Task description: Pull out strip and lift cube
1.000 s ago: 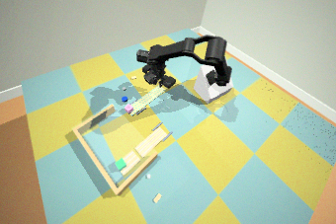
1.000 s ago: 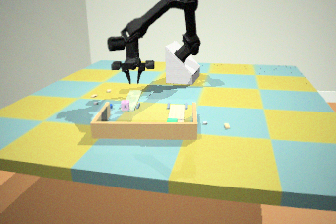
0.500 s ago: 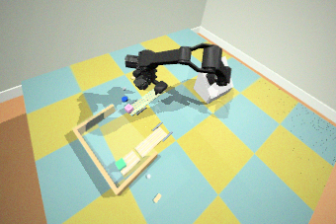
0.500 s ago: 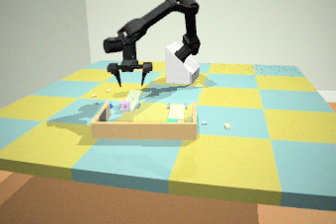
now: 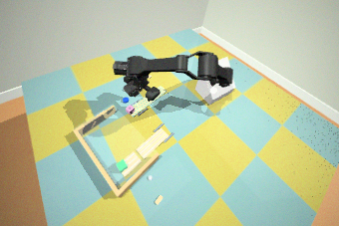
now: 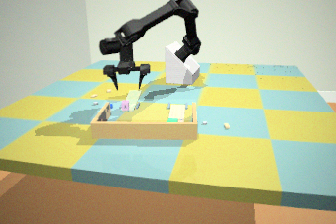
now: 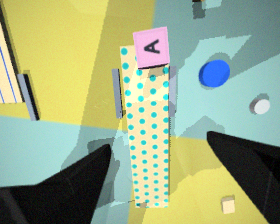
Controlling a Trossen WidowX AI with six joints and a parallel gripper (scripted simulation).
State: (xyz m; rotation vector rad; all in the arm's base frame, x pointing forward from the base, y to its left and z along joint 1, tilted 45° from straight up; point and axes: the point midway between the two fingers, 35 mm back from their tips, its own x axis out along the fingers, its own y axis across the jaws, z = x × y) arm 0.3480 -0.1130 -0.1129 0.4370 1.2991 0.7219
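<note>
Right now my gripper tip is 7 cm short of the blue object, 6 cm to the left of it and 5 cm above it.
</note>
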